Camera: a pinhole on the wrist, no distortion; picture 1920 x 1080 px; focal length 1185.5 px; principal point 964.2 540.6 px. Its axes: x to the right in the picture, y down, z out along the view. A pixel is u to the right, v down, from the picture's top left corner.
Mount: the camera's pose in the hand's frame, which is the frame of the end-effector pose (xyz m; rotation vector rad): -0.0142 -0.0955 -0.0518 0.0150 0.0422 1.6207
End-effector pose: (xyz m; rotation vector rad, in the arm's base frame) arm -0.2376 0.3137 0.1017 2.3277 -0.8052 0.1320
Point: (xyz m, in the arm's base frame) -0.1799 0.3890 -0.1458
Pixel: 193 946
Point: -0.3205 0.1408 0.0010
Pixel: 1841 506
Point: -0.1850 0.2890 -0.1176
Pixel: 723 570
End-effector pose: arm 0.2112 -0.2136 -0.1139 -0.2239 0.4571 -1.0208
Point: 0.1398 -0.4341 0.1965
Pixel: 166 262
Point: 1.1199 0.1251 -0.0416
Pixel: outside the picture
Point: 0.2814 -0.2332 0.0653
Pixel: 1279 495
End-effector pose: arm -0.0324 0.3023 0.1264 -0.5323 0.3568 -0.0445
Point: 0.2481 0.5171 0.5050
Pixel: 1091 309
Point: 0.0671 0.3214 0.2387
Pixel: 1239 136
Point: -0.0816 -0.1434 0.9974
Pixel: outside the picture
